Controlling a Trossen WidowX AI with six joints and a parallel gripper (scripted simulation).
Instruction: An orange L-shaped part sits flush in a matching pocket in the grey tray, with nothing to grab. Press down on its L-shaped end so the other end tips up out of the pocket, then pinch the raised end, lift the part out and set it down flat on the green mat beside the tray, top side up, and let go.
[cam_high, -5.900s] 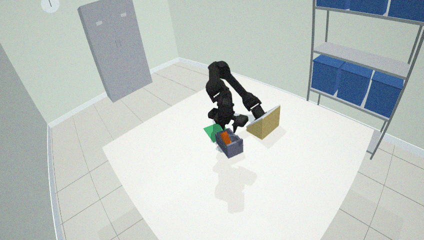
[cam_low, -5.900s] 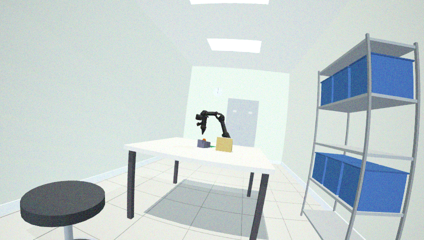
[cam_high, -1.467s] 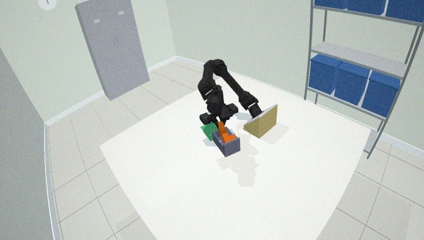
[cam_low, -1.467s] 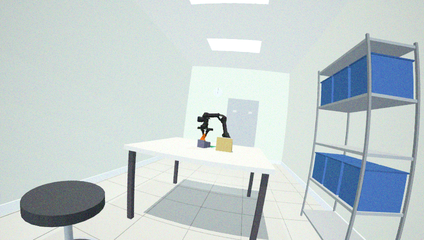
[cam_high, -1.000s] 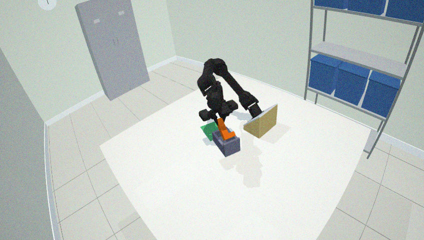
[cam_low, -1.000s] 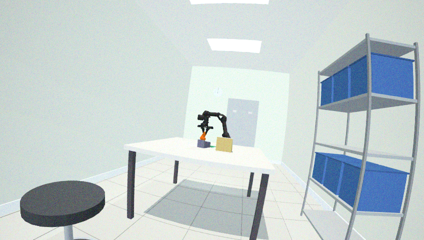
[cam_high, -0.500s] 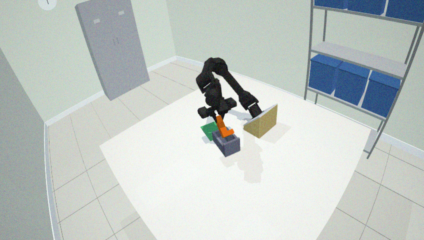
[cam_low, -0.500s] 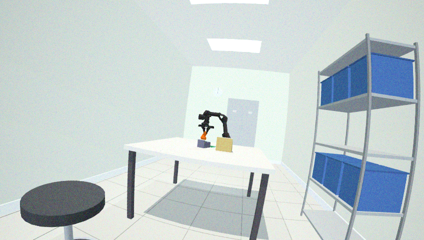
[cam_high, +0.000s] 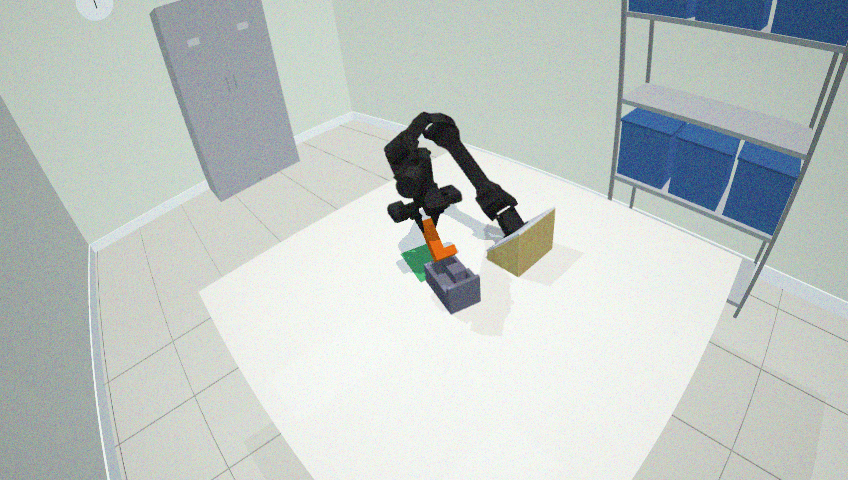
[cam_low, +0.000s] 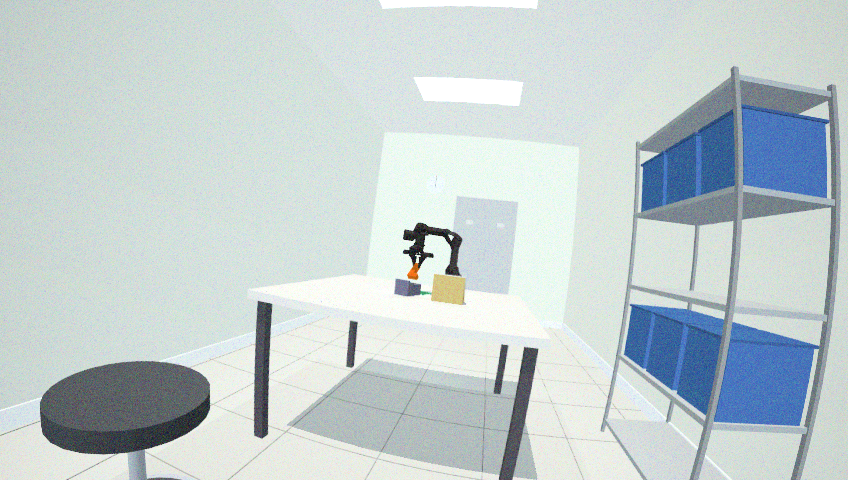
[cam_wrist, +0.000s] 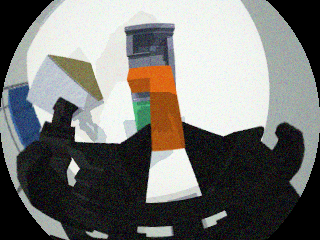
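Now: gripper tip 170 mm above the green mat, 60 mm to the left of it and 30 mm past it. Also, from my gripper tip: orange L-shaped part (40 mm to the left, 30 mm below).
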